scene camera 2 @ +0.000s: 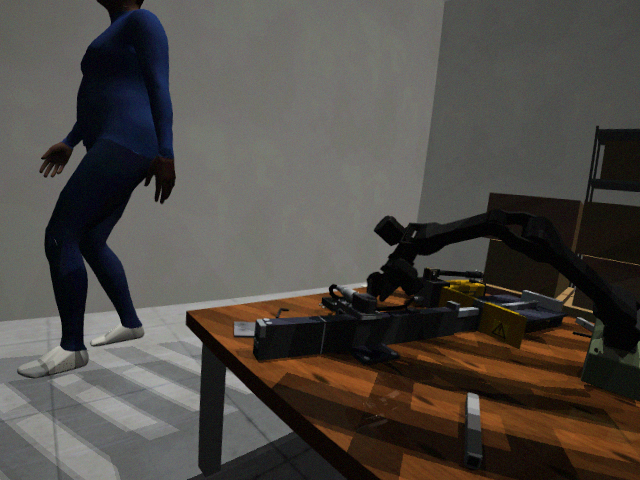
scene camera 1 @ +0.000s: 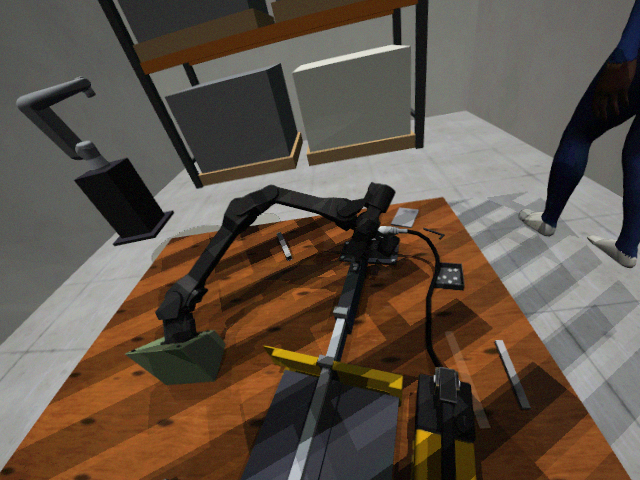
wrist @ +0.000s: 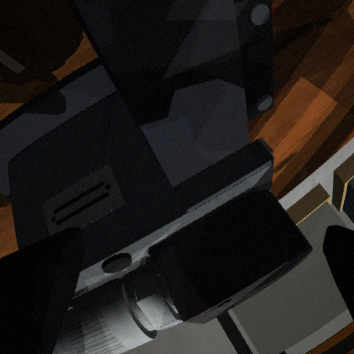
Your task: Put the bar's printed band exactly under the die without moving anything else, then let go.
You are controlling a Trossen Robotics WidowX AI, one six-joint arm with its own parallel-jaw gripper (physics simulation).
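Places are measured from the arm's base along level axes (x ahead, y left, z up), in metres.
Pixels of known places: gripper, fingertip midpoint: (wrist: 209, 241); arm's base, origin of the base link: (scene camera 2: 620, 337) (scene camera 1: 180, 339).
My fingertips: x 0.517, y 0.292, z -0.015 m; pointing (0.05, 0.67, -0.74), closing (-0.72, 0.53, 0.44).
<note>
Ahead of a thing's pixels: the offset from my fingertips to its middle. "spot": to the spot under its first point. Level surfaces: height alone.
A long dark bar (scene camera 1: 350, 290) (scene camera 2: 294, 337) lies across the wooden table {dz -0.100 m} (scene camera 1: 223, 305) (scene camera 2: 413, 405) and runs through a black die fixture (scene camera 1: 387, 248) (scene camera 2: 365, 302) (wrist: 88, 168) near the far edge. In scene camera 2 a thin pale band {spot: dx +0.021, dy +0.149, dz -0.052 m} (scene camera 2: 323, 333) crosses the bar left of the fixture. My gripper (scene camera 1: 365, 240) (scene camera 2: 385, 282) (wrist: 209, 241) is open and empty. It points down just above the fixture, with the fingers either side of its top. The wrist view shows the fixture's dark block, a slotted plate and a grey cylinder close up.
A yellow-and-black machine bed (scene camera 1: 337, 367) (scene camera 2: 501, 324) holds the bar's near end. A cabled unit {spot: dx +0.028, dy -0.524, dz +0.032 m} (scene camera 1: 444, 419), a dotted black pad {spot: dx +0.218, dy -0.140, dz -0.098 m} (scene camera 1: 450, 276), a grey plate {dx +0.185, dy +0.195, dz -0.097 m} (scene camera 1: 405, 216) (scene camera 2: 244, 329), a hex key {dx +0.243, dy +0.068, dz -0.097 m} (scene camera 1: 434, 232) and two loose bars {dx -0.310, dy +0.148, dz -0.090 m} (scene camera 1: 285, 246) {dx +0.225, dy -0.425, dz -0.096 m} (scene camera 1: 511, 367) (scene camera 2: 472, 429) lie around. A person in blue (scene camera 2: 123, 143) stands beside the table.
</note>
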